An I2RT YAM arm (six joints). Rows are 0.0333 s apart.
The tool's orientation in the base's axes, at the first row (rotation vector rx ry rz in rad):
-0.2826, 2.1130, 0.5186
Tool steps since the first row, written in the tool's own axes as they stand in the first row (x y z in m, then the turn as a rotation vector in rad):
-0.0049, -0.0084, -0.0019, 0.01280, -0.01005, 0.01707
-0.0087, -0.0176, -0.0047, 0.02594, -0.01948, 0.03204
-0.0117, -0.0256, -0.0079, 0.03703, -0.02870, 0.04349
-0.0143, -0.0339, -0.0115, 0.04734, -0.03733, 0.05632
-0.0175, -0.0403, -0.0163, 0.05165, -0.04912, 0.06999
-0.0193, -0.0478, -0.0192, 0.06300, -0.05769, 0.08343
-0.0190, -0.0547, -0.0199, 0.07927, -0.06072, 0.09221
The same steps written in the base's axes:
0.0046, -0.0083, 0.0029, 0.00930, -0.00102, -0.02165
0.0082, -0.0177, 0.0050, 0.01662, -0.00246, -0.04239
0.0107, -0.0263, 0.0071, 0.02242, -0.00535, -0.05962
0.0127, -0.0353, 0.0089, 0.02944, -0.00707, -0.07674
0.0134, -0.0432, 0.0123, 0.04165, -0.01116, -0.09011
0.0152, -0.0512, 0.0133, 0.04852, -0.01255, -0.10838
0.0172, -0.0576, 0.0116, 0.04707, -0.01122, -0.12701

